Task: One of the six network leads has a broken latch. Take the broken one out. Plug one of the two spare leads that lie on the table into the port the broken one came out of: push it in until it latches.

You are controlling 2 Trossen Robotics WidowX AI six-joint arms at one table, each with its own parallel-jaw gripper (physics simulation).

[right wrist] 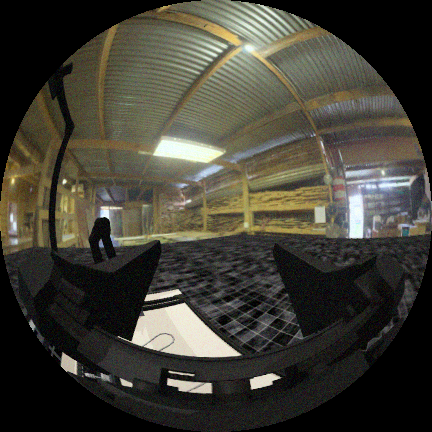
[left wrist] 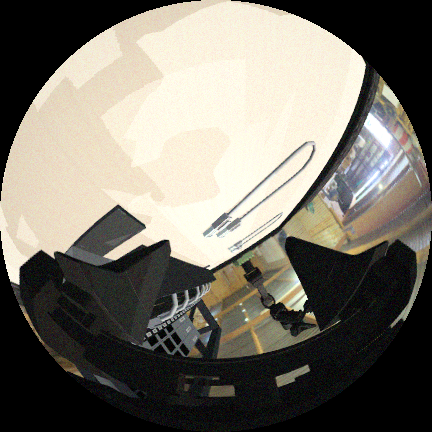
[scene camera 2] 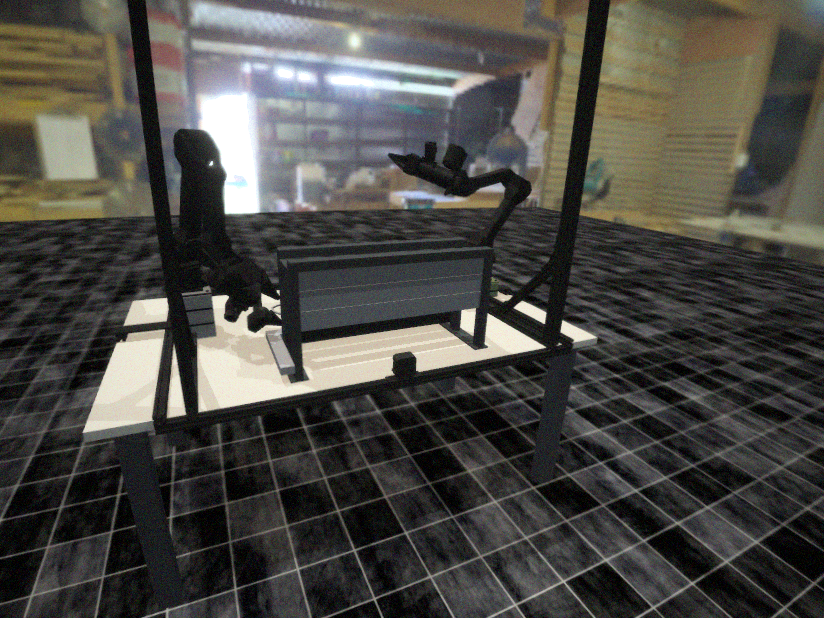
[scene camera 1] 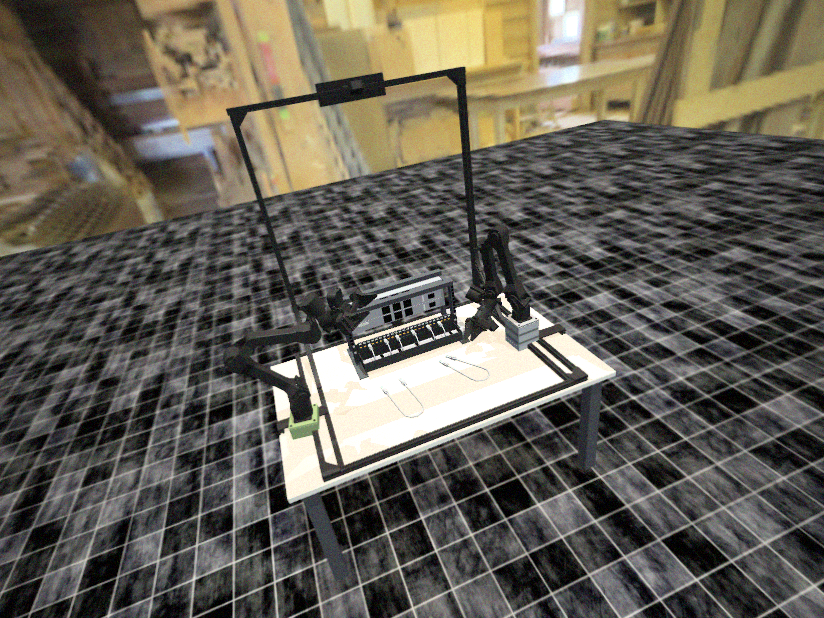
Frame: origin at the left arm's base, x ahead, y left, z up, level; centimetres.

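Seen in the pictures: left gripper, fingertip midpoint: (left wrist: 229,244) (scene camera 1: 467,340); right gripper, fingertip midpoint: (right wrist: 218,248) (scene camera 2: 390,155) (scene camera 1: 373,302); left arm's base, link origin: (scene camera 2: 189,288) (scene camera 1: 521,317); right arm's base, link origin: (left wrist: 244,261) (scene camera 1: 303,415).
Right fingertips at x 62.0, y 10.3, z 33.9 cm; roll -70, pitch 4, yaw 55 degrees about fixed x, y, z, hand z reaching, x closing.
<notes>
Offsets run from my right fingertips to a thing's middle. "*": to the spot under its first point. Level surfaces: height alone.
Six leads are plugged along the rack {dx -19.4, dy -36.4, dz -33.0 cm} (scene camera 1: 413,355) (scene camera 2: 392,292); some show as white cables {* dx -34.2, dy -26.2, dz -38.8 cm} (left wrist: 176,302) in the left wrist view. Their latches are too small to judge. One spare lead {* dx -26.8, dy -14.6, dz -45.2 cm} (scene camera 1: 443,363) (left wrist: 218,226) lies looped on the table in front of the rack's right half in scene camera 1; the other spare lead (scene camera 1: 384,391) (left wrist: 235,248) lies farther left. My left gripper (scene camera 1: 465,317) (scene camera 2: 278,309) (left wrist: 229,244) is open and empty, low beside the rack's end. My right gripper (scene camera 1: 362,313) (scene camera 2: 392,157) (right wrist: 218,248) is open and empty, raised above the rack's other end.
A dark overhead frame (scene camera 1: 466,166) (scene camera 2: 154,172) stands around the table {dz -46.2 cm} (scene camera 1: 372,442). The left arm's grey base block (scene camera 1: 522,333) and the right arm's green base block (scene camera 1: 304,426) stand at the table's sides. A small black box (scene camera 2: 404,363) sits at the near edge in scene camera 2.
</notes>
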